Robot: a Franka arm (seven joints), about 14 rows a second.
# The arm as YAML. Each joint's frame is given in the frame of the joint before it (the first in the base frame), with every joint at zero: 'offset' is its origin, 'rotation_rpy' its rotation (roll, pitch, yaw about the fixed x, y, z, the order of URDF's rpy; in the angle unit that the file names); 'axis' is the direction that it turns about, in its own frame. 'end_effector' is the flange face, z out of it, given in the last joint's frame.
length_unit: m
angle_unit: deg
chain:
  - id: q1
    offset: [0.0, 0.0, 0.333]
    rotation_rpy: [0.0, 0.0, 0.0]
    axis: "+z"
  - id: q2
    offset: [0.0, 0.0, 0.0]
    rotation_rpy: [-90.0, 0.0, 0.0]
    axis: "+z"
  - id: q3
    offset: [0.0, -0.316, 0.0]
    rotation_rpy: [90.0, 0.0, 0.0]
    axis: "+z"
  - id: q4
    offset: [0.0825, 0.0, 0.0]
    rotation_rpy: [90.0, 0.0, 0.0]
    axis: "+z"
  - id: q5
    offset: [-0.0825, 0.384, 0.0]
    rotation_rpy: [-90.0, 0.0, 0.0]
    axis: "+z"
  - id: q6
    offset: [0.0, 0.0, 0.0]
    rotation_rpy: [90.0, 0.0, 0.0]
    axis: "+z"
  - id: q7
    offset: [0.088, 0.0, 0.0]
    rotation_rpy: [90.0, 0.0, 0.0]
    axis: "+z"
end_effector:
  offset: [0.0, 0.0, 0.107]
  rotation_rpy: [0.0, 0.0, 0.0]
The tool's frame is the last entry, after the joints.
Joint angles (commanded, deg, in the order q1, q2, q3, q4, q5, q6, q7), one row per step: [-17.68, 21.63, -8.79, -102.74, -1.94, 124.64, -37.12]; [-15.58, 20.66, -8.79, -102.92, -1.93, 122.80, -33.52]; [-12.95, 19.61, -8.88, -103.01, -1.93, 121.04, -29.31]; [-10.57, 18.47, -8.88, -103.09, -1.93, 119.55, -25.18]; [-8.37, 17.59, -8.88, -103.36, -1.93, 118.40, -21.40]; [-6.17, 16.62, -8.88, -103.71, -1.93, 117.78, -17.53]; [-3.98, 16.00, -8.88, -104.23, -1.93, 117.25, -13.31]
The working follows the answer.
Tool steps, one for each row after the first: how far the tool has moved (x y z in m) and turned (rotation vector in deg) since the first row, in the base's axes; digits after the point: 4 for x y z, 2 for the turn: [0.0057, 0.0229, 0.0065, 0.42, 0.64, -1.66]; [0.0127, 0.0503, 0.0148, 0.61, 1.05, -3.45]; [0.0181, 0.0760, 0.0245, 0.69, 1.13, -5.31]; [0.0217, 0.1000, 0.0302, 0.75, 1.38, -6.98]; [0.0249, 0.1237, 0.0371, 0.69, 1.09, -8.70]; [0.0269, 0.1475, 0.0388, 0.62, 1.22, -10.77]
Tool pose at each row, in the base's axes (x y z in m, rotation vector in deg; rounded; the steps above come from the unrounded poses): [0.5803, -0.2820, 0.3437, 174.58, 18.92, -3.25]; [0.5860, -0.2591, 0.3503, 175.33, 16.49, -4.26]; [0.5929, -0.2317, 0.3586, 175.82, 13.79, -4.97]; [0.5984, -0.2060, 0.3682, 176.13, 10.95, -5.20]; [0.6020, -0.1821, 0.3740, 176.38, 8.41, -5.66]; [0.6052, -0.1583, 0.3808, 176.43, 5.74, -5.33]; [0.6072, -0.1346, 0.3826, 176.49, 2.55, -5.66]

